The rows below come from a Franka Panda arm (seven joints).
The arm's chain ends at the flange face. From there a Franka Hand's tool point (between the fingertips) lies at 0.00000 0.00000 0.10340 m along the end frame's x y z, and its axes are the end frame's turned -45 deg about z.
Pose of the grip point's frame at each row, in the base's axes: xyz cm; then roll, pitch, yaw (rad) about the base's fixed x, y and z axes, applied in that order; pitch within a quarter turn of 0, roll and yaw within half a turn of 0:
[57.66 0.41 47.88 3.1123 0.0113 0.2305]
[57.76 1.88 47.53 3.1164 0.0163 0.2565]
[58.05 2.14 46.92 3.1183 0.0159 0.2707]
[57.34 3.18 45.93 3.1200 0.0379 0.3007]
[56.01 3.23 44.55 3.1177 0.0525 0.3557]
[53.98 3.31 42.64 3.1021 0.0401 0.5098]
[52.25 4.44 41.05 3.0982 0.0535 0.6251]
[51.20 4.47 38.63 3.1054 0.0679 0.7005]
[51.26 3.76 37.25 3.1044 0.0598 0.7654]
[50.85 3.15 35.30 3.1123 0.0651 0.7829]
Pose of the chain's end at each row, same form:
[57.70 0.73 58.21 3.1129 -0.0127 -0.5546]
[57.86 2.17 57.87 3.1123 -0.0063 -0.5286]
[58.14 2.42 57.26 3.1139 -0.0052 -0.5144]
[57.65 3.51 56.26 3.0995 0.0115 -0.4845]
[56.43 3.65 54.87 3.0876 0.0202 -0.4296]
[54.14 3.87 52.96 3.0853 0.0005 -0.2748]
[52.44 5.13 51.37 3.0731 0.0072 -0.1594]
[51.49 5.21 48.94 3.0680 0.0225 -0.0845]
[51.44 4.47 47.56 3.0730 0.0160 -0.0194]
[51.11 3.84 45.61 3.0749 0.0253 -0.0024]

